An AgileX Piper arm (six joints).
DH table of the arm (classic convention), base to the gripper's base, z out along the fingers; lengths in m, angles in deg. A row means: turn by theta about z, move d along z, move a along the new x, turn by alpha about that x. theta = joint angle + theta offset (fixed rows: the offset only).
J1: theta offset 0, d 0.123, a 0, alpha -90
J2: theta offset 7.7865, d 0, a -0.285, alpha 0
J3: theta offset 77.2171, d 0, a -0.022, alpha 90
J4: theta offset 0, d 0.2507, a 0, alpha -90
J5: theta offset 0, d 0, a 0, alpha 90
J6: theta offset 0, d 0.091, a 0, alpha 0
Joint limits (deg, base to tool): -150..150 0..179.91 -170..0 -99.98..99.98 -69.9..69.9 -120..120
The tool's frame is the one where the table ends.
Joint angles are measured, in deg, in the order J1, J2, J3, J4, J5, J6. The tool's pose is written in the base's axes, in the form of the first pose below.
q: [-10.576 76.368 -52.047 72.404 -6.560 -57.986]
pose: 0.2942, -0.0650, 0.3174, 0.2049, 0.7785, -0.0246, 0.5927
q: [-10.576 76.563 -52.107 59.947 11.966 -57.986]
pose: 0.2944, -0.0384, 0.3053, 0.0402, 0.8428, 0.0335, 0.5357
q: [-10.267 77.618 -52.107 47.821 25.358 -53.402]
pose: 0.2881, -0.0228, 0.2865, -0.0564, 0.8887, 0.0724, 0.4492
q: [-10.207 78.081 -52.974 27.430 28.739 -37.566]
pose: 0.2831, -0.0305, 0.2778, -0.0649, 0.9203, 0.0261, 0.3850
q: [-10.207 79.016 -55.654 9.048 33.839 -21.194]
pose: 0.2818, -0.0426, 0.2781, -0.0428, 0.9434, -0.0269, 0.3278
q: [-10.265 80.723 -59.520 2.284 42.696 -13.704]
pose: 0.2823, -0.0486, 0.2812, -0.0184, 0.9631, -0.0391, 0.2657
